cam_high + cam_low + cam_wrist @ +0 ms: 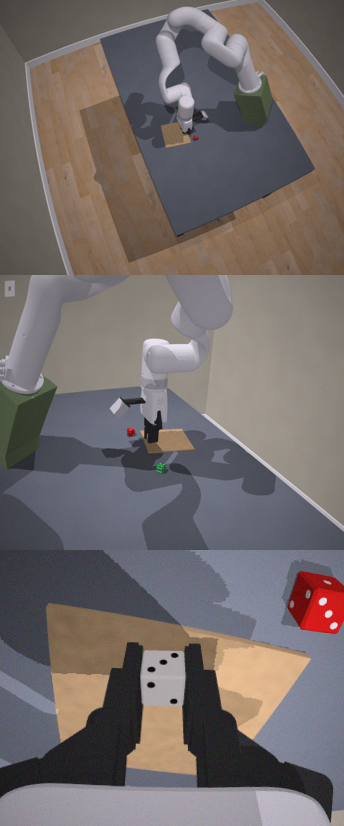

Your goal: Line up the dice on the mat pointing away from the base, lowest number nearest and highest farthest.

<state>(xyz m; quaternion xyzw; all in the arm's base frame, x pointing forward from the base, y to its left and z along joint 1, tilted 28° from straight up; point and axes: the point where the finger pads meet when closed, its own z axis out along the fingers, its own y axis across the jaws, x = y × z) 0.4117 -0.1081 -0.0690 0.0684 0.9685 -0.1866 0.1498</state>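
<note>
Right now the white die is 10 mm below my hand. From my hand the other things lie so: mat (50 mm ahead, 30 mm below, 10 mm to the right); red die (80 mm to the left, 30 mm behind, 20 mm below); green die (140 mm to the right, 70 mm behind, 20 mm below).
</note>
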